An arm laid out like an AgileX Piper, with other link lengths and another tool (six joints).
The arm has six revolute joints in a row. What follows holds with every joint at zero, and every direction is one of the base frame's. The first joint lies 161.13 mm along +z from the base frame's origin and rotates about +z. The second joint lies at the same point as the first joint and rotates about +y. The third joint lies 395.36 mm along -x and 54.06 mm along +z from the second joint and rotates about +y. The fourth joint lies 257.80 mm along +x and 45.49 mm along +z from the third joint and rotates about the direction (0.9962, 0, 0.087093). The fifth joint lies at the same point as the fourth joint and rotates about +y. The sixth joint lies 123.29 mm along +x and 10.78 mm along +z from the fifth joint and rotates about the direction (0.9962, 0, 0.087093). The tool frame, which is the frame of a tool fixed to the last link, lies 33.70 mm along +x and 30.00 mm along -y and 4.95 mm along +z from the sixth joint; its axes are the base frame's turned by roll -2.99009, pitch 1.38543 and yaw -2.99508 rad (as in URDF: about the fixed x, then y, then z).
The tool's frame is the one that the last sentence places.
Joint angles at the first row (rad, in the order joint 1, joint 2, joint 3, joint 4, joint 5, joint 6):
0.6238 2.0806 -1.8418 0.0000 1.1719 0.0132
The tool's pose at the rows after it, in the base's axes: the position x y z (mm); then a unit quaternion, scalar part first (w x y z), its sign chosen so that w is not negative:
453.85, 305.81, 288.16, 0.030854, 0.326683, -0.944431, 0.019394
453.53, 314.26, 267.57, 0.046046, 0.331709, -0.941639, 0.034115
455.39, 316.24, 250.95, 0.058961, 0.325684, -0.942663, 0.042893
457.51, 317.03, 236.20, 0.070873, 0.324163, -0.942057, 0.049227
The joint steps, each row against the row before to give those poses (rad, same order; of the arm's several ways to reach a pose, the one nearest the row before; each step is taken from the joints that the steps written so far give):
0.0278 0.0414 0.0000 -0.0143 0.0062 0.0022
0.0178 0.0386 0.0000 -0.0200 0.0000 0.0106
0.0039 0.0307 0.0000 -0.0120 0.0000 0.0191
0.0000 0.0269 0.0000 -0.0048 0.0000 0.0041

